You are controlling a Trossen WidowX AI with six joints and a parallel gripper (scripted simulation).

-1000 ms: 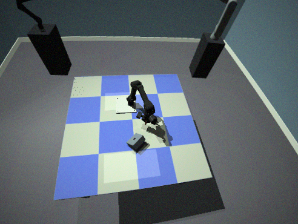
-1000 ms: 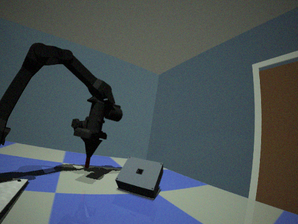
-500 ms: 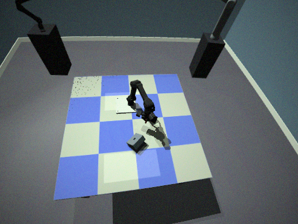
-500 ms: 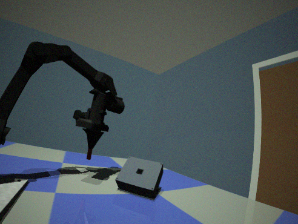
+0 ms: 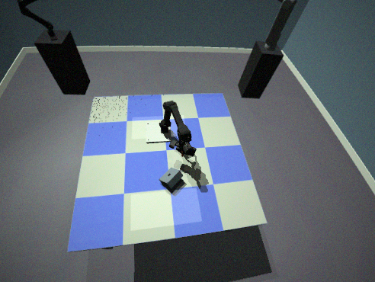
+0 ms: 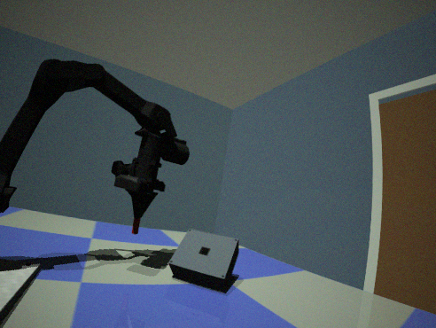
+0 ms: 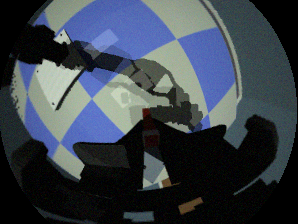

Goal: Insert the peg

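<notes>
Right now my gripper tip is 16 cm short of the dark sloped panel block, 8 cm to the left of it and 6 cm above it. From my gripper tip the other things lie so: red peg: 2 cm above.
</notes>
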